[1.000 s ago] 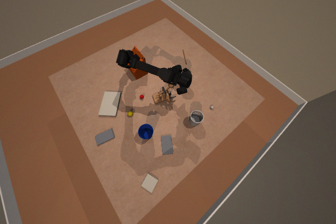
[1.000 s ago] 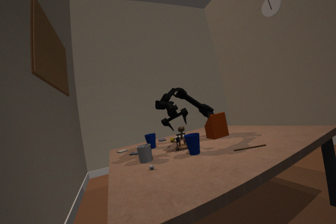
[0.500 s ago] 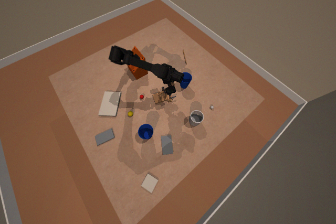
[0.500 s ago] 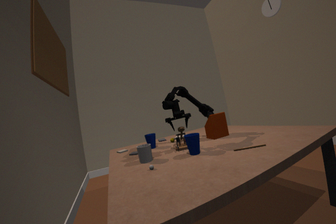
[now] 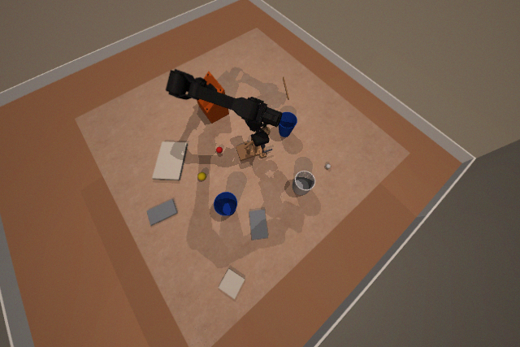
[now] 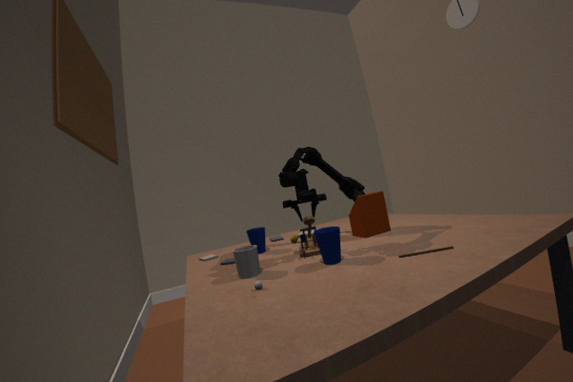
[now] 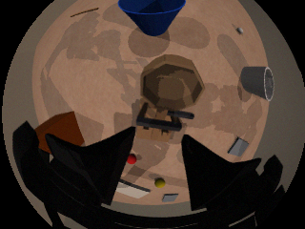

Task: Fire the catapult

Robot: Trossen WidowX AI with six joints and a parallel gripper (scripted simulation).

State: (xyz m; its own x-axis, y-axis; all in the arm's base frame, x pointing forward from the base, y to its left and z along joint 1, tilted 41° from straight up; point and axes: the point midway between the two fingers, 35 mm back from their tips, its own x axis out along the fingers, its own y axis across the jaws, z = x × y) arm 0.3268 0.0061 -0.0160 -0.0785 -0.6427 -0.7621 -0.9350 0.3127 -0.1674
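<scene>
My gripper tip is 7 cm above the wooden catapult and 2 cm short of it. Also, from my gripper tip: yellow ball: 29 cm to the right, 12 cm below, 4 cm behind; then white mug: 30 cm ahead, 11 cm below, 3 cm to the left; then red ball: 15 cm to the right, 12 cm below, 11 cm behind.
</scene>
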